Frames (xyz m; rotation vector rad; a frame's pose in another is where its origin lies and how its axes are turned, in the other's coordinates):
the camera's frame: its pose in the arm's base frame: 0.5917 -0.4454 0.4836 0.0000 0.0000 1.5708
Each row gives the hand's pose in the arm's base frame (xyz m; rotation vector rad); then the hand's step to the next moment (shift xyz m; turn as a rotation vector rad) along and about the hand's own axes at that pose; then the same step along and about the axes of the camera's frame.
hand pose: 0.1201 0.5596 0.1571 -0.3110 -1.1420 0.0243
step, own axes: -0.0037 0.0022 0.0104 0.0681 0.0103 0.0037
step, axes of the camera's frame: 0.0039 0.0106 0.0001 0.0227 -0.0267 0.0594
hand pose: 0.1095 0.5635 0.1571 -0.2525 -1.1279 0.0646
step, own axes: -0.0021 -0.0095 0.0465 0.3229 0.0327 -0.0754
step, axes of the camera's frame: -0.0018 0.0435 0.0191 0.0767 -0.2092 0.2478
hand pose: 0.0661 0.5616 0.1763 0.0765 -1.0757 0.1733
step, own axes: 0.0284 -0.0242 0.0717 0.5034 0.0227 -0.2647
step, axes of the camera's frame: -0.0314 0.0448 0.0595 0.1133 -0.4589 0.3171
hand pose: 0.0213 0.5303 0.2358 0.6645 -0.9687 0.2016
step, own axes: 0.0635 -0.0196 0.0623 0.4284 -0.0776 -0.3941
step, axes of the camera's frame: -0.0612 -0.0013 0.0674 0.1223 -0.5509 0.1626
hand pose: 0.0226 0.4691 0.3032 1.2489 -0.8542 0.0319
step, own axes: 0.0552 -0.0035 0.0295 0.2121 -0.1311 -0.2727
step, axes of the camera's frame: -0.0490 -0.0241 0.0309 0.0922 -0.3578 0.0007
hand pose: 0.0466 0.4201 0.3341 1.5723 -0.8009 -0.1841
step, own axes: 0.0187 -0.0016 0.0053 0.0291 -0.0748 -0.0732
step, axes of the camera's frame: -0.0153 -0.0116 0.0037 0.0392 -0.0904 -0.0457
